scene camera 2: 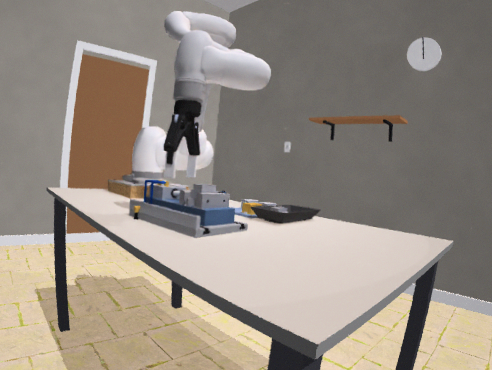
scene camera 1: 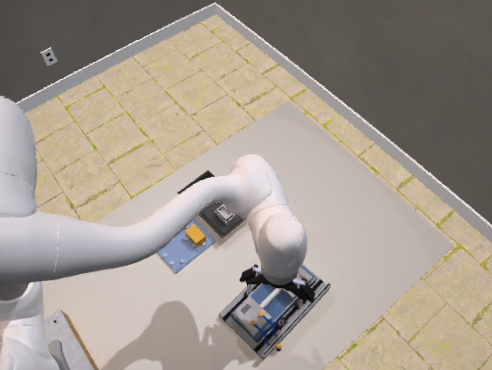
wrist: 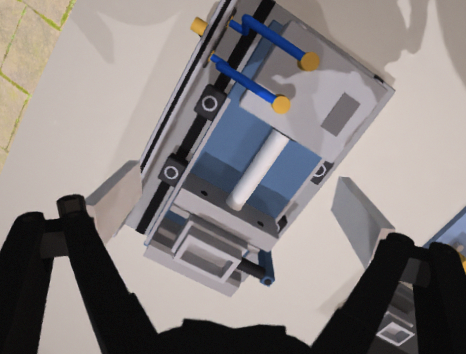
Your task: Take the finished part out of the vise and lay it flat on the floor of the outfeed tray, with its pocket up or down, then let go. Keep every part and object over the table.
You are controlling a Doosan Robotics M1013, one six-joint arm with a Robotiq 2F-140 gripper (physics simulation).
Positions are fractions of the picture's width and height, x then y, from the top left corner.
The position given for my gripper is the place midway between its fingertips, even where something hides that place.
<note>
I see my gripper (scene camera 2: 0.37,0.48) and a vise (scene camera 2: 0.43,0.59).
My gripper shows as well in scene camera 1 (scene camera 1: 0.56,0.80) and in the wrist view (wrist: 0.51,0.53). The vise is seen too in scene camera 1 (scene camera 1: 0.57,0.82) and in the wrist view (wrist: 0.51,0.39).
</note>
